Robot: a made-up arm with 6 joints.
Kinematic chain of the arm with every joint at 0, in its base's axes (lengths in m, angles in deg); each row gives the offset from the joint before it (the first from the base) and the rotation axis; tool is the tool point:
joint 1: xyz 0 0 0.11 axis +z
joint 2: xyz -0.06 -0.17 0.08 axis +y
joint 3: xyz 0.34 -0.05 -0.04 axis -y
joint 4: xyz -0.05 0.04 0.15 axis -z
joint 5: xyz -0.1 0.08 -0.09 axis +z
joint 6: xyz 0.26 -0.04 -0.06 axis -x
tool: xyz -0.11 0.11 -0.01
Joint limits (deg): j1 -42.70..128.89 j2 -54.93..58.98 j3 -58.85..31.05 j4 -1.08..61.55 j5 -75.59..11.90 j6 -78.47..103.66
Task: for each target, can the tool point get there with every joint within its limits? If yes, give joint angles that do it. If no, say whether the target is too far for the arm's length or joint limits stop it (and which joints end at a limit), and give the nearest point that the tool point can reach.
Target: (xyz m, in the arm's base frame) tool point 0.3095 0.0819 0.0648
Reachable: yes | joints 49.53 27.28 -9.22 21.69 -40.20 -49.08
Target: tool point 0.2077 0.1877 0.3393
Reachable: yes | joints 89.12 -22.93 9.95 55.63 -43.25 -57.42
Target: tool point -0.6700 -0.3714 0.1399
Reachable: no: joint limits stop it (at a limit: joint 1, joint 2, joint 4, joint 5, joint 6) | nearest point -0.2421 -0.1394 0.0119 | short by 0.503 m
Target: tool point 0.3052 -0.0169 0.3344
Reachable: yes | joints 41.66 -38.68 15.59 28.57 -64.55 0.26
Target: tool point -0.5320 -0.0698 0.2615
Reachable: no: joint limits stop it (at a limit: joint 1, joint 2, joint 3, joint 5, joint 6) | nearest point -0.1944 -0.1656 0.3541 | short by 0.363 m
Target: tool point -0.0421 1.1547 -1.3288
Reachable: no: too far | nearest point 0.0139 0.2593 -0.2002 | short by 1.442 m
